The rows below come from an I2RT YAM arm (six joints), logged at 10 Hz.
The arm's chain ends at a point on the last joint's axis. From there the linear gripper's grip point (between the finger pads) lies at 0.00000 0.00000 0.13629 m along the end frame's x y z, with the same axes.
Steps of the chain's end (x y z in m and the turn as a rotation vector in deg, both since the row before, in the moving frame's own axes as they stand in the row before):
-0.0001, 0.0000, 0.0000, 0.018, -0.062, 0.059
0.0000, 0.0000, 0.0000, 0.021, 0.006, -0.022
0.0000, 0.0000, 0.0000, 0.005, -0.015, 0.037
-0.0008, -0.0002, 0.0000, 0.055, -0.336, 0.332
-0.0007, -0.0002, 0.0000, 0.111, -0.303, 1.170
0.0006, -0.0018, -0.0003, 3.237, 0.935, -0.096
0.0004, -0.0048, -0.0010, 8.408, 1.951, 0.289
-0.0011, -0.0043, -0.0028, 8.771, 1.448, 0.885
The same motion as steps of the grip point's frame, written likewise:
-0.0002, 0.0000, 0.0000, 0.018, -0.062, 0.059
0.0000, 0.0000, 0.0000, 0.021, 0.006, -0.022
0.0000, 0.0000, 0.0000, 0.005, -0.015, 0.037
-0.0016, -0.0003, 0.0000, 0.055, -0.336, 0.332
-0.0014, -0.0005, 0.0000, 0.111, -0.303, 1.170
0.0028, -0.0095, -0.0005, 3.237, 0.935, -0.096
0.0051, -0.0247, -0.0025, 8.408, 1.951, 0.289
0.0025, -0.0251, -0.0044, 8.771, 1.448, 0.885

